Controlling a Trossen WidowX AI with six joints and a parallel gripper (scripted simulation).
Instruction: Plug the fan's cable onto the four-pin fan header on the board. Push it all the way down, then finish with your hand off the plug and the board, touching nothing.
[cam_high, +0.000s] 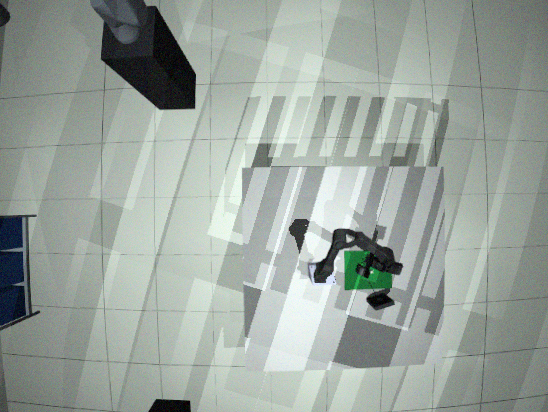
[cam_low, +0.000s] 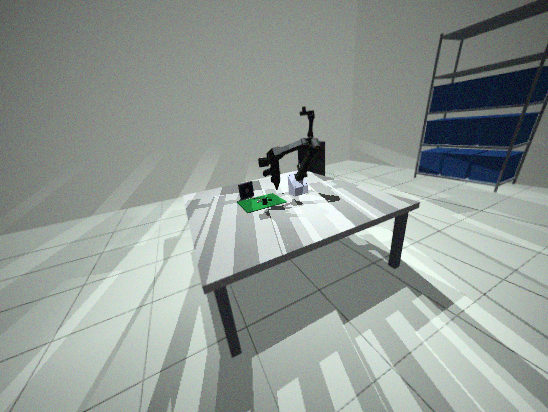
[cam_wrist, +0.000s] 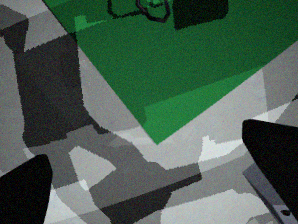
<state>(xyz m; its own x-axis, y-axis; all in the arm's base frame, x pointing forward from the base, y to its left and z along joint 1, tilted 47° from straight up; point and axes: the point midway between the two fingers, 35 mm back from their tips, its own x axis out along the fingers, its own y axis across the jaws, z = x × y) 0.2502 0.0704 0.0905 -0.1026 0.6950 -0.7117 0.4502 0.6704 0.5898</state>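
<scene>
Now: the dark plug 10 cm below my gripper tip, 8 cm ahead of it and 6 cm to the right of it. Also, from my gripper tip: fan header (12 cm to the right, 12 cm below, 10 cm ahead); then green board (14 cm below, 11 cm to the right, 9 cm ahead); then black fan (28 cm to the right, 13 cm ahead, 6 cm below).
</scene>
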